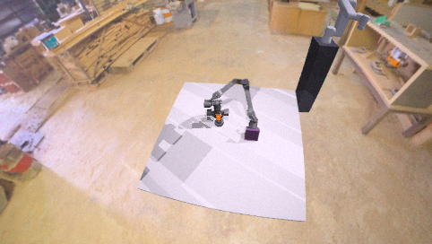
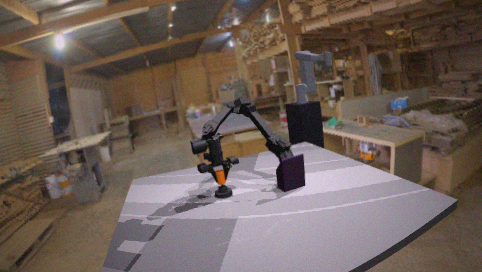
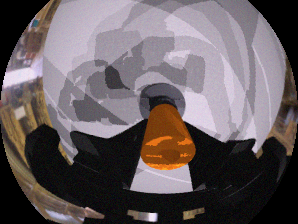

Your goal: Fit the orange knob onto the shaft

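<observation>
My gripper tip is now 2 cm below the orange knob. Also, from my gripper tip: dark round pedestal 4 cm below.
</observation>
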